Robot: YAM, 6 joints.
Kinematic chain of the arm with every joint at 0, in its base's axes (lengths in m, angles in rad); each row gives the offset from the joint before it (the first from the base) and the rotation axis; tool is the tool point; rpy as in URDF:
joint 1: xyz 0 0 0.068 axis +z
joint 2: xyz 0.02 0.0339 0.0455 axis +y
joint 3: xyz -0.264 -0.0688 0 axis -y
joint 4: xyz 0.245 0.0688 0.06 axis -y
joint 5: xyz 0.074 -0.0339 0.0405 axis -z
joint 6: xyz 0.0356 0 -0.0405 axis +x
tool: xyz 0 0 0 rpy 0 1.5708 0
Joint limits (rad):
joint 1: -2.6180..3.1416
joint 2: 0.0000..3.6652
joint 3: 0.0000..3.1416
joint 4: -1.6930..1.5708
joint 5: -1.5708..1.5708
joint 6: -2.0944..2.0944
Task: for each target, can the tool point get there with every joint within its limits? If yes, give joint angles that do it. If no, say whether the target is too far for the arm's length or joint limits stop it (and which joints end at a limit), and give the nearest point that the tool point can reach.
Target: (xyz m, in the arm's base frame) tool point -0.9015 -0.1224 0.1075
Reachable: no: too far | nearest point -0.6430 -0.0138 0.1093 | short by 0.280 m
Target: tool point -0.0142 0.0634 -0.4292
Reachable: no: joint limits stop it (at a limit: joint 2) | nearest point -0.0221 0.0985 -0.3488 | short by 0.088 m
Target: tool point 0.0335 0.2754 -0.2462
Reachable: yes | joints 1.3432 3.2596 1.6197 -0.4826 -0.9743 0.1393
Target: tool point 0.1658 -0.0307 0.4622
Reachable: yes | joints -0.0585 0.9330 1.3309 -0.5314 0.6287 -0.8243
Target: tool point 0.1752 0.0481 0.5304
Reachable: yes | joints 0.2072 1.0051 1.3017 0.3505 -0.3151 1.5352
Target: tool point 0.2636 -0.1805 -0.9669
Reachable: no: too far | nearest point 0.2274 -0.1557 -0.3793 | short by 0.589 m
